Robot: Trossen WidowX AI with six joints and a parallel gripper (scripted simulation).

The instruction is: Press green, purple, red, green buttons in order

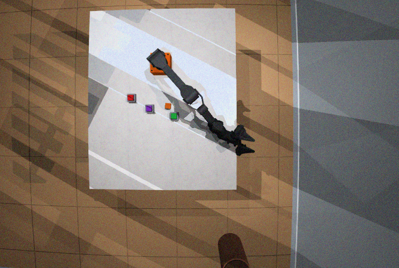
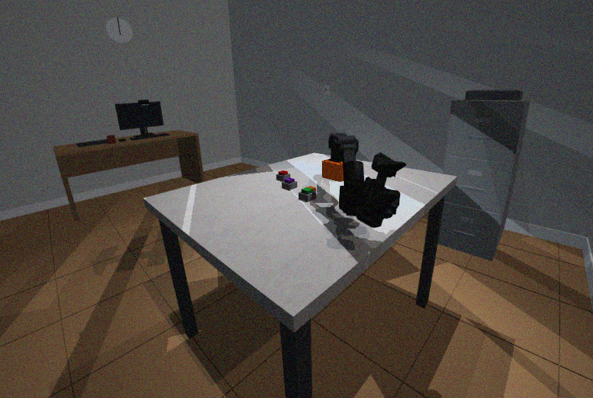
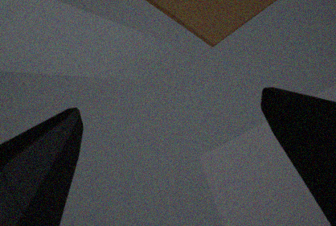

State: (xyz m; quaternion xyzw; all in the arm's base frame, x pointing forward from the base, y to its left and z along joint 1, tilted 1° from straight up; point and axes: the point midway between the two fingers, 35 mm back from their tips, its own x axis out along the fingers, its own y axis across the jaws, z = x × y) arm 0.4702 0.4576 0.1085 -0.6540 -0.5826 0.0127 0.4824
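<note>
Now: the green button 420 mm to the right of my gripper tip, 170 mm below it and 170 mm behind it. Round my gripper tip: small white block 300 mm to the right, 260 mm behind, 190 mm below; orange block 450 mm to the right, 230 mm behind, 190 mm below; purple button 560 mm to the right, 220 mm behind, 170 mm below.
</note>
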